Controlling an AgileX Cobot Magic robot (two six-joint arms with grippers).
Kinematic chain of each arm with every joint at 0, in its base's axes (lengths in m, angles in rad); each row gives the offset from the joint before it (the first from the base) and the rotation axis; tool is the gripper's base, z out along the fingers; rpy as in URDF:
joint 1: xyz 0 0 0.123 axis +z
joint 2: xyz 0 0 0 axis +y
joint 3: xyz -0.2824 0 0.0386 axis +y
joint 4: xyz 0.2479 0 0.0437 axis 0.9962 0 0.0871
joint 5: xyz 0 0 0 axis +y
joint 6: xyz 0.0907 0 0.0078 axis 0.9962 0 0.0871
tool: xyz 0 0 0 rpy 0 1.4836 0
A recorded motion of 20 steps. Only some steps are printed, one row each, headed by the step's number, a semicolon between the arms.
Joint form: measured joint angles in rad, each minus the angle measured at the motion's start. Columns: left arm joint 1, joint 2, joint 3, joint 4, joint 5, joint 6; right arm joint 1, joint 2, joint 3, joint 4, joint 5, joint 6.
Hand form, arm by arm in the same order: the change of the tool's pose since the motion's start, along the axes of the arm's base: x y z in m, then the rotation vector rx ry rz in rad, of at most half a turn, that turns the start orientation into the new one. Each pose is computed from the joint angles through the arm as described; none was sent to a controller.
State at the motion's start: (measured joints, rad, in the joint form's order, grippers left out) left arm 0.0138 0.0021 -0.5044 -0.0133 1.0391 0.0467; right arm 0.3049 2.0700 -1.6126 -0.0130 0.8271 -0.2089
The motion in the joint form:
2: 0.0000 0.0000 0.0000 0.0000 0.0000 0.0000; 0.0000 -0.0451 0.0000 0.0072 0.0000 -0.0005
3: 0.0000 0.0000 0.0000 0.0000 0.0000 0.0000; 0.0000 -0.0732 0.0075 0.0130 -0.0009 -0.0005
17: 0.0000 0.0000 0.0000 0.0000 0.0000 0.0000; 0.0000 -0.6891 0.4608 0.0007 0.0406 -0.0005
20: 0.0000 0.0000 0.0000 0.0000 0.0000 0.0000; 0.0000 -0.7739 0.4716 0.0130 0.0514 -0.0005
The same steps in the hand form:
2: 0.0000 0.0000 0.0000 0.0000 0.0000 0.0000; -0.0038 -0.0007 0.0199 0.0198 -0.0410 -0.0020
3: 0.0000 0.0000 0.0000 0.0000 0.0000 0.0000; -0.0075 -0.0014 0.0302 0.0315 -0.0599 -0.0038
17: 0.0000 0.0000 0.0000 0.0000 0.0000 0.0000; -0.1523 -0.0479 0.1193 0.0567 -0.1789 -0.0002
20: 0.0000 0.0000 0.0000 0.0000 0.0000 0.0000; -0.1706 -0.0528 0.1388 0.0872 -0.2356 -0.0027

